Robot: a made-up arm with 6 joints.
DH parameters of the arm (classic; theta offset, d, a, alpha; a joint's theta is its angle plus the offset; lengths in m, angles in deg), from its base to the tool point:
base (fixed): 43.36 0 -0.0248 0
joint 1: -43.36 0.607 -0.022 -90
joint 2: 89.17 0 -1.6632 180
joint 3: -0.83 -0.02 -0.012 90
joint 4: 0 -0.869 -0.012 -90
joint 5: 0 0.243 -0.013 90
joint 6: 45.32 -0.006 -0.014 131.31
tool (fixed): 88.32 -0.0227 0 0
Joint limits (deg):
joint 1: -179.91..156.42
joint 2: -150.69..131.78
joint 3: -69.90..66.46
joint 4: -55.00..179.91
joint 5: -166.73..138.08
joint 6: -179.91..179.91
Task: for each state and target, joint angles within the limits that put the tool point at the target. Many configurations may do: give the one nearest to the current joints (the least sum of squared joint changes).
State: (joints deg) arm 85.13 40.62 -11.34 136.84 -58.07 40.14
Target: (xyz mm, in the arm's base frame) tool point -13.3 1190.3 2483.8
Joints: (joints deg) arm 80.42 12.70 18.17 130.22 -58.90 39.71
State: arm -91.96 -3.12 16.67 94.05 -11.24 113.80
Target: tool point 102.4 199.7 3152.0
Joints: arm -105.57 -7.40 66.46 92.59 -33.91 95.03
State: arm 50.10 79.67 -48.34 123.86 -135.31 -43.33
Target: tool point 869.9 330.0 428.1
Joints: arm 6.29 75.42 -69.90 151.62 -130.30 -39.39
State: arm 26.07 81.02 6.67 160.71 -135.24 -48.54
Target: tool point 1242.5 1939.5 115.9
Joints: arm 50.99 87.11 37.24 152.97 -135.25 -47.91
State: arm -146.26 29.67 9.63 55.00 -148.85 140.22
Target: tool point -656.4 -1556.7 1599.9
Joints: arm -109.53 33.04 -8.05 57.34 -148.76 139.90
